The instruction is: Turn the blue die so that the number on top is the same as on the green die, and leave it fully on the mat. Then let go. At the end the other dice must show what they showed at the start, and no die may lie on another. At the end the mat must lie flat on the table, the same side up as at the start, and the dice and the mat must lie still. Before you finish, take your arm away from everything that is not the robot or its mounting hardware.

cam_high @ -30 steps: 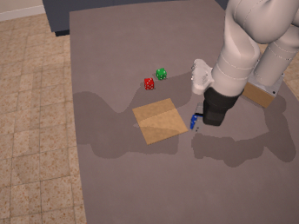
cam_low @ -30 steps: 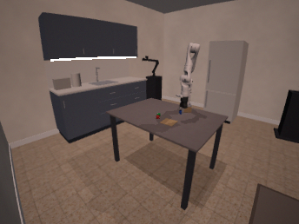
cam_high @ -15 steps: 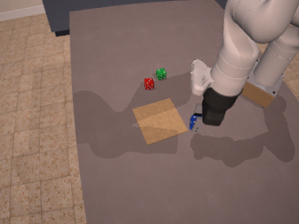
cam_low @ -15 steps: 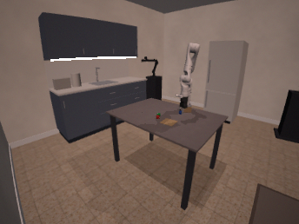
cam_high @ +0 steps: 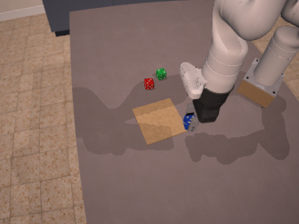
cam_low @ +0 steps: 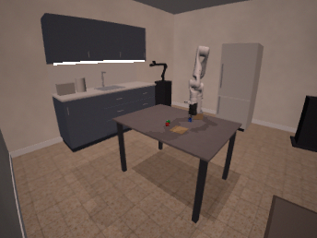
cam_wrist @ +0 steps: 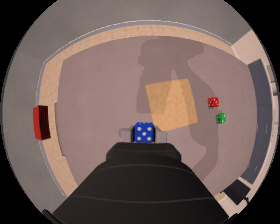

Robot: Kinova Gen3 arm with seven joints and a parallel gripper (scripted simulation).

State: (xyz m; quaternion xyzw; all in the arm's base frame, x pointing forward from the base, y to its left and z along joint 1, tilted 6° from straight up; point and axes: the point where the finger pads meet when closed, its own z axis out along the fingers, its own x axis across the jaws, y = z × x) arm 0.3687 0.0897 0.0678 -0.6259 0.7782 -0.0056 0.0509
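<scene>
The tan mat lies 40 mm ahead of my hand, 100 mm to the right of it and 110 mm below it. The rest, counted from my hand: blue die: right at my hand; then red die: 20 mm ahead, 240 mm to the right, 100 mm below; then green die: 40 mm behind, 270 mm to the right, 100 mm below.
</scene>
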